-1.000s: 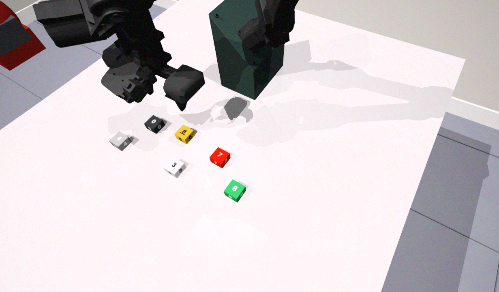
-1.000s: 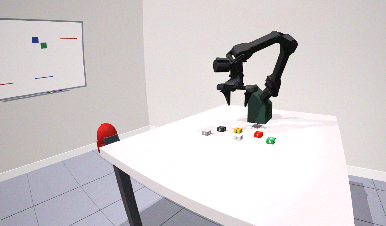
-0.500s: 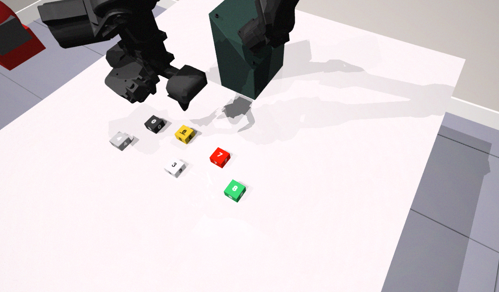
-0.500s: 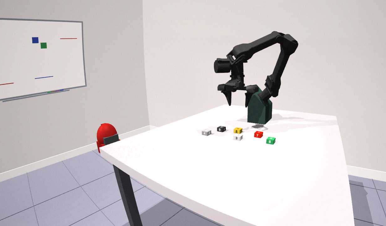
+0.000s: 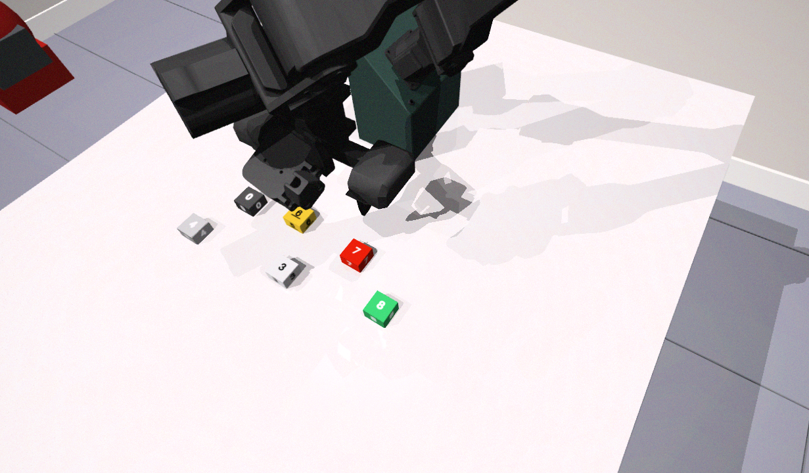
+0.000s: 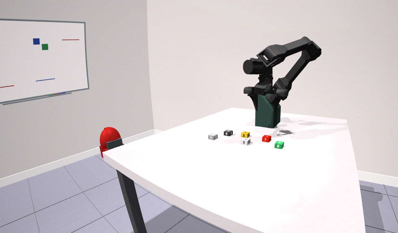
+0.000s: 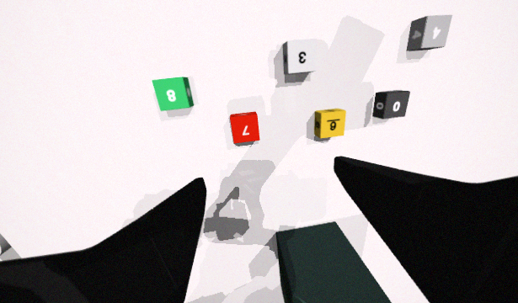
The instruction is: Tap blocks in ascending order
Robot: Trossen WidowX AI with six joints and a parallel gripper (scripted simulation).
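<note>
The black 0 block is 1 cm ahead of my gripper tip, 18 cm to the right of it and 12 cm below it. Round my gripper tip: green 8 block 5 cm ahead, 9 cm to the left, 12 cm below; white 3 block 7 cm ahead, 6 cm to the right, 12 cm below; red 7 block 1 cm to the left, 12 cm below.
</note>
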